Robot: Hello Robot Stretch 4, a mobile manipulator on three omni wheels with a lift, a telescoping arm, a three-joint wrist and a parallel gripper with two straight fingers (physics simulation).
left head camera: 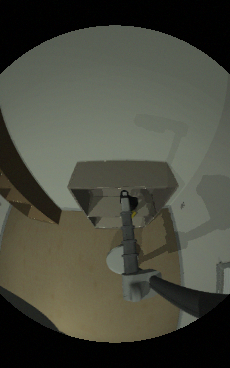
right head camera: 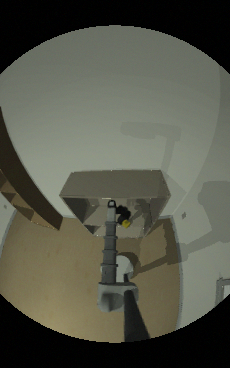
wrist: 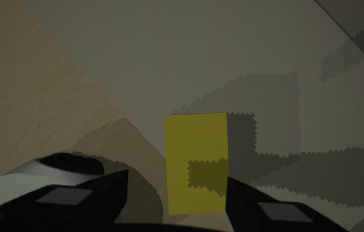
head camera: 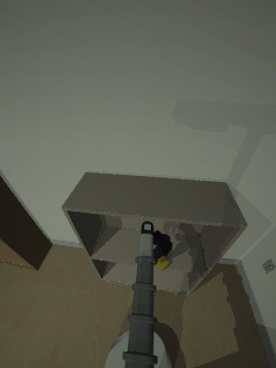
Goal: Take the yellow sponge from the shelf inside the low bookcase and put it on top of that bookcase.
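Pixels of known places: gripper, fingertip midpoint: (right head camera: 123, 221) (wrist: 176, 189) (head camera: 160, 258); robot's base at its link origin: (left head camera: 121, 258) (right head camera: 117, 268).
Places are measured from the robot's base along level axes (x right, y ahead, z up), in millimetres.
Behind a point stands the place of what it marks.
Observation:
The yellow sponge (head camera: 163, 263) {x 113, y 486, z 566 mm} (left head camera: 133, 215) {x 124, y 463, z 563 mm} (right head camera: 126, 223) {x 116, y 487, z 566 mm} (wrist: 192, 145) {x 79, y 518, z 566 mm} lies on the shelf inside the low grey bookcase (head camera: 155, 197) {x 30, y 598, z 1033 mm} (left head camera: 122, 174) {x -5, y 590, z 1033 mm} (right head camera: 115, 184) {x 33, y 587, z 1033 mm}, close to the shelf's front edge. My gripper (wrist: 176, 189) {x 87, y 490, z 619 mm} is open and points down above the shelf. In the wrist view the sponge shows between the two fingertips, nearer the right one, whose tip meets its right edge in the picture. The sponge is not gripped. In the head view the black gripper body is inside the bookcase opening beside the arm's end, and its fingers cannot be made out there.
The telescoping arm (head camera: 144, 300) {x 3, y 208, z 956 mm} (left head camera: 128, 240) {x -5, y 162, z 968 mm} (right head camera: 109, 250) {x 4, y 163, z 969 mm} reaches into the bookcase below its top board. The bookcase stands against the wall, with side panels on both sides of the opening. A brown shelf unit (head camera: 20, 225) {x -1062, y 685, z 515 mm} (left head camera: 30, 185) {x -1062, y 689, z 844 mm} (right head camera: 30, 190) {x -1063, y 684, z 879 mm} stands at the left.

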